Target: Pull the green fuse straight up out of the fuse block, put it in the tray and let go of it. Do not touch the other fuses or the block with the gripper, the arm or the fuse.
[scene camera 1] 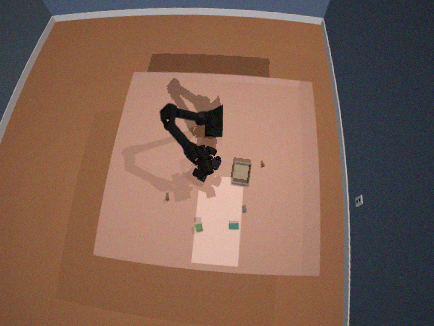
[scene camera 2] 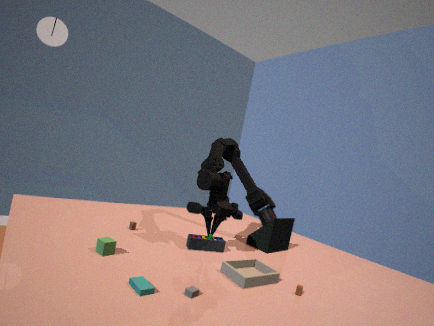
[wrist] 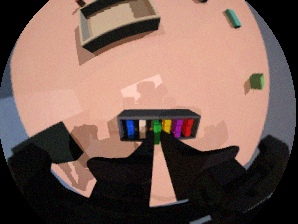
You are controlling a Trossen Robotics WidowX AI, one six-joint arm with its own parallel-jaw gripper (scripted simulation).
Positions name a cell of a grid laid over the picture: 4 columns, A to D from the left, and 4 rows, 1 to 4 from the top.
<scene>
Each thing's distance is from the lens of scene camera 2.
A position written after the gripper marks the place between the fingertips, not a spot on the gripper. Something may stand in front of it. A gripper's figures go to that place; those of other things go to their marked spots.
gripper (scene camera 2: B3): 90 cm
grey tray (scene camera 2: C4): 78 cm
</scene>
